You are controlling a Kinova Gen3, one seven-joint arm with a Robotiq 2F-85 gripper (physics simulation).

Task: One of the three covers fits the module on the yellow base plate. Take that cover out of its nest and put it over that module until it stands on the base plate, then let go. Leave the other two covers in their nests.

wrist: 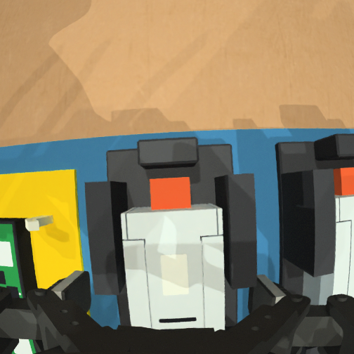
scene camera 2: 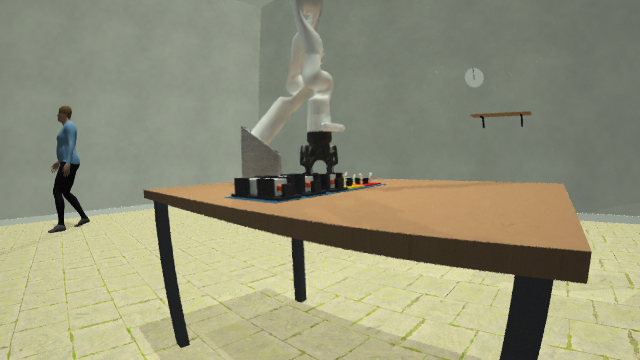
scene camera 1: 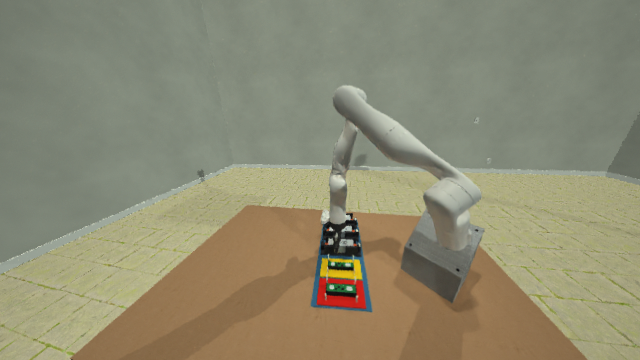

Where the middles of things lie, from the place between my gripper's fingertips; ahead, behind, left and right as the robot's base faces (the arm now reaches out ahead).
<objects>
Now: the red plate (scene camera 1: 338,301) 6 cm behind my hand, 20 cm to the left of it and 3 cm below it.
</objects>
